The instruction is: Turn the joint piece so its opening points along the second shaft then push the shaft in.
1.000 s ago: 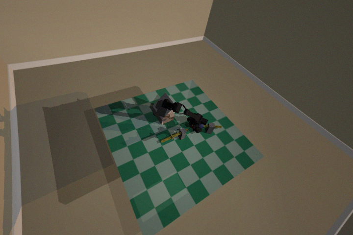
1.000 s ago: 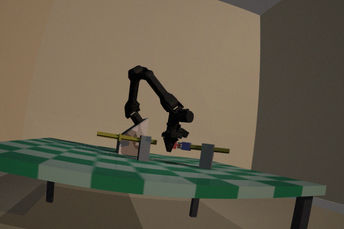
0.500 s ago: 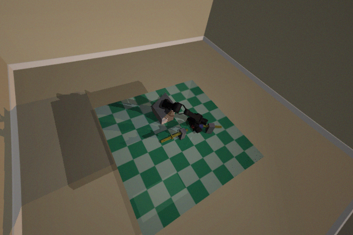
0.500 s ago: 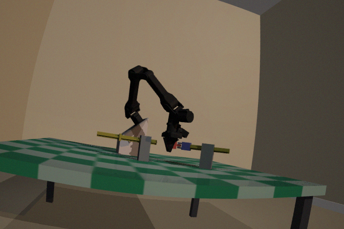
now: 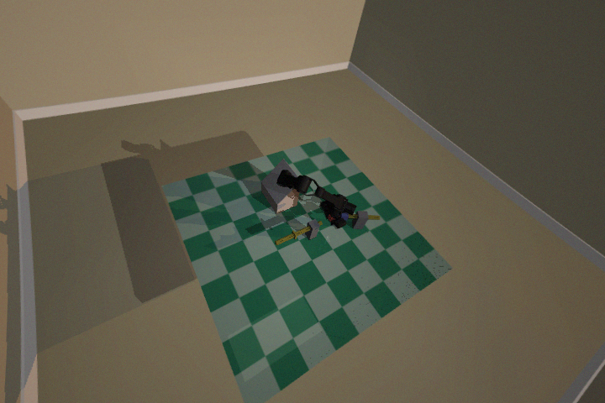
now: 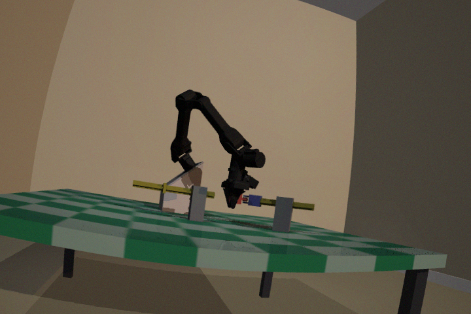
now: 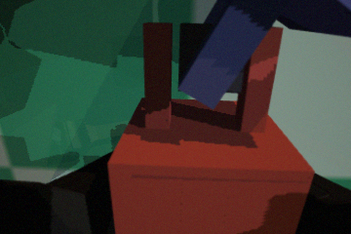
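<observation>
Now: the red joint piece 40 mm above my gripper tip and 20 mm to the left of it.
</observation>
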